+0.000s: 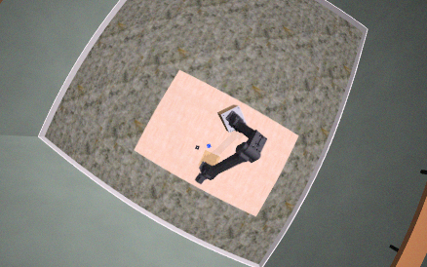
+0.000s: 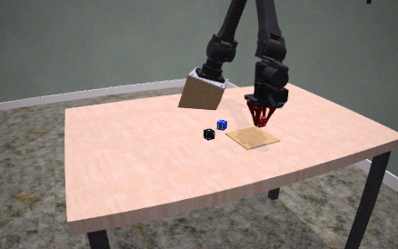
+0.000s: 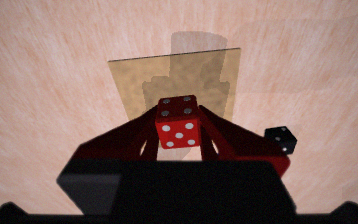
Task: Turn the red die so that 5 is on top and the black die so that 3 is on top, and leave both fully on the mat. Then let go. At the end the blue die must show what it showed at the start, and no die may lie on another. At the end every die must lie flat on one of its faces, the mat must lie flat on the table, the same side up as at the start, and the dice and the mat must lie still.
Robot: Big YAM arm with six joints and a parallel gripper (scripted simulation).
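The tan mat lies 7 cm below my hand, 4 cm behind it and 1 cm to the right of it. From my hand the other things lie so: red die right at my hand; black die 16 cm to the right, 6 cm below, 6 cm behind; blue die 13 cm behind, 9 cm to the right, 6 cm below.
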